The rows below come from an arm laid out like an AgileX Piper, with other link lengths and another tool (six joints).
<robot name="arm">
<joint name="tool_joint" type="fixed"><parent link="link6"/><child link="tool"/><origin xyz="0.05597 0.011 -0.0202" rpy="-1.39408 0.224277 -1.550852"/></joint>
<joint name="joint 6" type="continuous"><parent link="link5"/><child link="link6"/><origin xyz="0.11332 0 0.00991"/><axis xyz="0.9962 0 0.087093"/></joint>
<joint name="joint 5" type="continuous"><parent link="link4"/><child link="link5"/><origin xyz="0 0 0"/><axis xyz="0 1 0"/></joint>
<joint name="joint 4" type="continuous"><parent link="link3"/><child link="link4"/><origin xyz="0.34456 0 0.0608"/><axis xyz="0.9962 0 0.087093"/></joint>
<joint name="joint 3" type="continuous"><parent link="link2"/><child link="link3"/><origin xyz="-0.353 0 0.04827"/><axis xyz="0 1 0"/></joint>
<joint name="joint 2" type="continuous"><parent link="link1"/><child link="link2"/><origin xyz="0 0 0"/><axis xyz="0 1 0"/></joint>
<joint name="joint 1" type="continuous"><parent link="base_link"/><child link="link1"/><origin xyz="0 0 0.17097"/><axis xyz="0 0 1"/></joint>
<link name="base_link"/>
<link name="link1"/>
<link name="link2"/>
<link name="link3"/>
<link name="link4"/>
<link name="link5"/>
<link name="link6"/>
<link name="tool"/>
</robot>
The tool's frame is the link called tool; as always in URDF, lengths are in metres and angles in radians. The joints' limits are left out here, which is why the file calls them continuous.
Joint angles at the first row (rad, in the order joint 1, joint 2, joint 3, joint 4, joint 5, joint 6):
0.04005, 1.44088, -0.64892, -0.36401, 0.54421, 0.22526
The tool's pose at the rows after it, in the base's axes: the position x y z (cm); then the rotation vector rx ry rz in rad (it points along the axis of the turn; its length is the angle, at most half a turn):
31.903 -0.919 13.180 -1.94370 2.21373 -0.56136
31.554 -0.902 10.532 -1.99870 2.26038 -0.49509
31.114 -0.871 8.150 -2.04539 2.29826 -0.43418
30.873 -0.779 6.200 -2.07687 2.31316 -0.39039
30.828 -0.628 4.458 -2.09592 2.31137 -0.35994
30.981 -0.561 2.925 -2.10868 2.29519 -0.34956
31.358 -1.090 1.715 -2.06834 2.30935 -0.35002
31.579 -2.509 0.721 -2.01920 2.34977 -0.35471
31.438 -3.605 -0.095 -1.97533 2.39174 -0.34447
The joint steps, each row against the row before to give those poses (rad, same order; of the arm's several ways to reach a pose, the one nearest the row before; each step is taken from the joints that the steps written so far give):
-0.00001, 0.08659, -0.00001, 0.00001, 0.00001, 0.01584
0.00001, 0.08366, 0.00000, 0.00000, -0.00544, 0.00202
0.00000, 0.07593, 0.00000, -0.00001, -0.00918, 0.00194
0.00000, 0.06195, 0.00001, -0.00104, -0.02330, -0.00001
-0.00001, 0.05435, 0.00001, -0.00333, -0.03704, 0.00076
-0.00099, 0.04701, 0.00000, -0.02002, -0.04670, 0.01151
-0.02352, 0.03705, -0.00214, -0.01868, -0.05047, 0.02523
-0.04589, 0.03260, -0.00505, -0.03169, -0.03256, 0.02927
-0.03830, 0.02517, -0.00099, -0.00752, -0.02101, 0.01099

